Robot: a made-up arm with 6 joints.
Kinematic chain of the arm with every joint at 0, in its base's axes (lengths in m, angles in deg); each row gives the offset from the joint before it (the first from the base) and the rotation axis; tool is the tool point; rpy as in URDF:
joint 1: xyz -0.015 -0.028 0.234 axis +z
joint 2: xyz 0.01 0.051 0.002 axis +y
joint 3: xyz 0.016 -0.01 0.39 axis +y
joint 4: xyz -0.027 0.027 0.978 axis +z
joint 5: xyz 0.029 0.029 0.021 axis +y
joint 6: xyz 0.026 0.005 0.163 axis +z
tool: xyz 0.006 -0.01 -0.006 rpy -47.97 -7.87 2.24
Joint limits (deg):
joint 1: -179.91..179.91
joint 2: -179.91..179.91
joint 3: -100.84..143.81
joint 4: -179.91..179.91
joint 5: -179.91..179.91
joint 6: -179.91..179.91
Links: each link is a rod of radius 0.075 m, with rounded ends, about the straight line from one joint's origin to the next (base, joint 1, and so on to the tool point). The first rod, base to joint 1, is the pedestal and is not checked.
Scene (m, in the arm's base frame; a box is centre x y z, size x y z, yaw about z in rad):
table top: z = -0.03
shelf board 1: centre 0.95 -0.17 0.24 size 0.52 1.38 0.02 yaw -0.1
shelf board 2: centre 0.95 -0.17 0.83 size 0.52 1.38 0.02 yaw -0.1
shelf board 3: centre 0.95 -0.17 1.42 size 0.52 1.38 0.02 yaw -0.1
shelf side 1: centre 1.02 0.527 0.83 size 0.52 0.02 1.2 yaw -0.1
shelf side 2: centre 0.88 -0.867 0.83 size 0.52 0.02 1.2 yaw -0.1
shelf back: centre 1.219 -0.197 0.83 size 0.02 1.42 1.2 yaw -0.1
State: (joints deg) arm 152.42 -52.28 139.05 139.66 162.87 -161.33
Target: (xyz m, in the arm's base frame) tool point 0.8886 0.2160 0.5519
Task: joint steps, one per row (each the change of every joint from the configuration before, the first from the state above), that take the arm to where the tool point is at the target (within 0.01 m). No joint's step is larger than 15 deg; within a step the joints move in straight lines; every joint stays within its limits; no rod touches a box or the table.
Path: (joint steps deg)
1: -14.52 1.15 -0.09 2.08 -0.51 -0.11
2: -14.51 1.15 -0.10 2.08 -0.50 -0.11
3: -14.52 1.15 -0.09 2.09 -0.51 -0.11
4: -14.52 1.15 -0.09 2.08 -0.50 -0.11
5: -14.51 1.15 -0.10 2.08 -0.51 -0.11
6: -14.52 1.15 -0.09 2.08 -0.50 -0.11
7: -14.51 1.15 -0.09 2.08 -0.51 -0.11
8: -14.52 1.15 -0.10 2.09 -0.50 -0.11
9: -14.52 1.15 -0.09 2.08 -0.51 -0.11
10: -2.83 11.42 -9.30 -0.29 -5.04 0.23
11: -2.84 11.42 -9.31 -0.29 -5.04 0.24
12: -2.84 11.43 -9.30 -0.29 -5.04 0.23
13: -2.84 11.42 -9.31 -0.29 -5.04 0.23

